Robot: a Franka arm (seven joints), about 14 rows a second.
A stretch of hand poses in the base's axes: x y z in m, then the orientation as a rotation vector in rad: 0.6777, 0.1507, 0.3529, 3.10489, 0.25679, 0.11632; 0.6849, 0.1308, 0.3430, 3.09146, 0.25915, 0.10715; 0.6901, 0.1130, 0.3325, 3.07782, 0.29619, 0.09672; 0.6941, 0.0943, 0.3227, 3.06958, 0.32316, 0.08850; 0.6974, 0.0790, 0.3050, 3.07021, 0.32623, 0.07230; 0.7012, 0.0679, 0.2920, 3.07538, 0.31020, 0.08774; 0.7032, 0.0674, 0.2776, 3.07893, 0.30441, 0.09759
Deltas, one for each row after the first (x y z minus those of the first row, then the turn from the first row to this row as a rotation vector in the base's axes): 0.0072, -0.0199, -0.0099, -0.01400, 0.00447, 0.00166; 0.0124, -0.0377, -0.0204, -0.02603, 0.01030, 0.02576; 0.0164, -0.0564, -0.0302, -0.03286, 0.01516, 0.04336; 0.0197, -0.0717, -0.0479, -0.03327, 0.02569, 0.04520; 0.0235, -0.0828, -0.0609, -0.02817, 0.01603, 0.03480; 0.0255, -0.0833, -0.0753, -0.02427, 0.00998, 0.03105
